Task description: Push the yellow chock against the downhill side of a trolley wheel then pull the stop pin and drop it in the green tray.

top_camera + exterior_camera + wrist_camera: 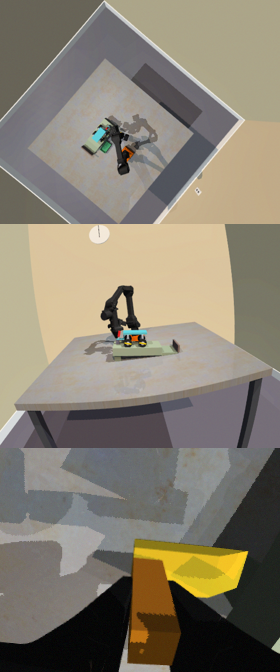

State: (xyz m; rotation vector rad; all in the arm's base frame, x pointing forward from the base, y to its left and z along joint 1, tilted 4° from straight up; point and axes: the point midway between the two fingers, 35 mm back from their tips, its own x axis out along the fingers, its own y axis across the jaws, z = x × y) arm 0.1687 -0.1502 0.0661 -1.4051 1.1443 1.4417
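The red-headed stop pin is 14 cm ahead of my gripper tip, 5 cm above it and 1 cm to the left of it. The rest, counted from my gripper tip: trolley (17 cm ahead, 11 cm to the left, 3 cm above); yellow chock (2 cm ahead, 1 cm to the left, 1 cm below); dark end stop (37 cm to the left, 19 cm ahead, 6 cm below).
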